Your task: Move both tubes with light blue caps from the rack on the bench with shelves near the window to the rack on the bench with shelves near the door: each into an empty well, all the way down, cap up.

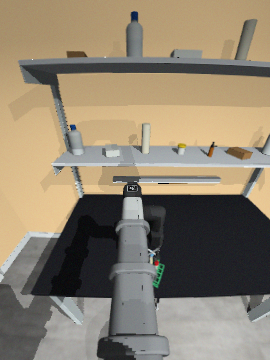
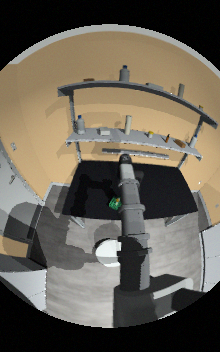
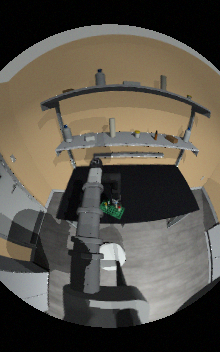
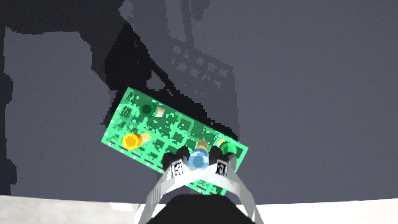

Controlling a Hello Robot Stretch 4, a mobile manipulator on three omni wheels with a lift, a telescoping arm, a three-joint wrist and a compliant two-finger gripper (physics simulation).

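Places are measured from the robot's base along level axes (x down, y ahead, z right), in millimetres.
Where they show: gripper, fingertip midpoint: (image 1: 151,259) (image 3: 115,204) (image 4: 199,158); robot's base, link origin: (image 2: 110,251) (image 3: 110,255).
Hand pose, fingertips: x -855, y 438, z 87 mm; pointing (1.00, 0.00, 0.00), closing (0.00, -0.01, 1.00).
Note:
Things, the pixels of their top centre, and the offset from my fingertips. Level surfaces: height alone.
- tube with a light blue cap, top centre: (image 4: 201,161) dz +2, dx -50, dy +8 mm
- green rack, top centre: (image 4: 173,145) (image 1: 142,264) (image 3: 111,207) (image 2: 121,204) dz -37, dx +63, dy +6 mm
- yellow-capped tube, top centre: (image 4: 131,143) dz -81, dx +1, dy +18 mm
- dark green-capped tube, top centre: (image 4: 147,111) dz -61, dx +1, dy +56 mm
- red cap, top centre: (image 1: 156,262) dz +25, dx +1, dy -13 mm
- black bench top, surface height: dx +120 mm
My gripper (image 4: 199,158) (image 1: 152,252) (image 3: 116,200) is shut on a tube with a light blue cap (image 4: 199,161), cap up, with its pale brownish body pointing down. The tube is over the right part of a green rack (image 4: 116,121) (image 1: 159,277) (image 2: 114,204) (image 3: 114,211) near the bench's front edge; whether its lower end is in a well is hidden. The rack holds a yellow-capped tube (image 4: 132,141), a dark green-capped tube (image 4: 147,109) and a green-capped tube (image 4: 229,148) close beside the right finger. A red cap (image 1: 156,263) shows near the gripper. The second light-blue-capped tube does not show clearly.
The black bench top (image 1: 210,240) lies under two shelves (image 1: 195,156) (image 1: 165,66) with bottles, boxes and small jars. The arm (image 1: 133,280) covers part of the bench. A white round object (image 3: 112,256) is on the floor in front.

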